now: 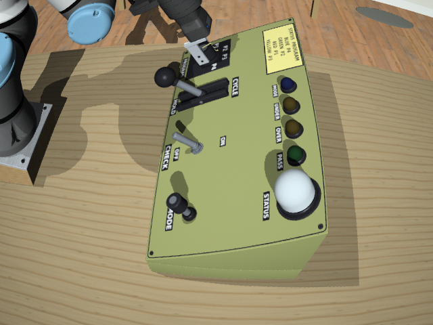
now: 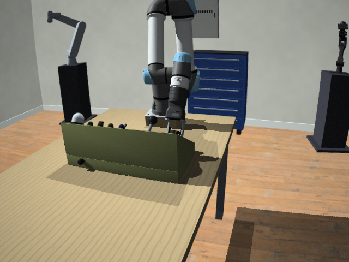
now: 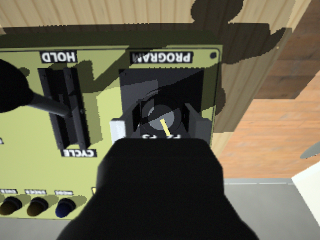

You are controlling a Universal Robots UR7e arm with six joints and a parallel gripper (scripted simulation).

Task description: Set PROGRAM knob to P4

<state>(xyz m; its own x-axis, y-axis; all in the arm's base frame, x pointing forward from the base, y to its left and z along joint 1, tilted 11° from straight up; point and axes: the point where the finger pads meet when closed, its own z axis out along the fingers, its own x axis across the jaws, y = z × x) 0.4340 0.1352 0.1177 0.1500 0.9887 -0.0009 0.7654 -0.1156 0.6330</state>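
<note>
My gripper is now 20 mm short of the program knob. The rest, counted from my hand: olive console: 10 mm ahead, 180 mm to the right, 30 mm below; check toggle: 30 mm behind, 240 mm to the right, 10 mm below; black ball lever: 40 mm behind, 120 mm to the right.
</note>
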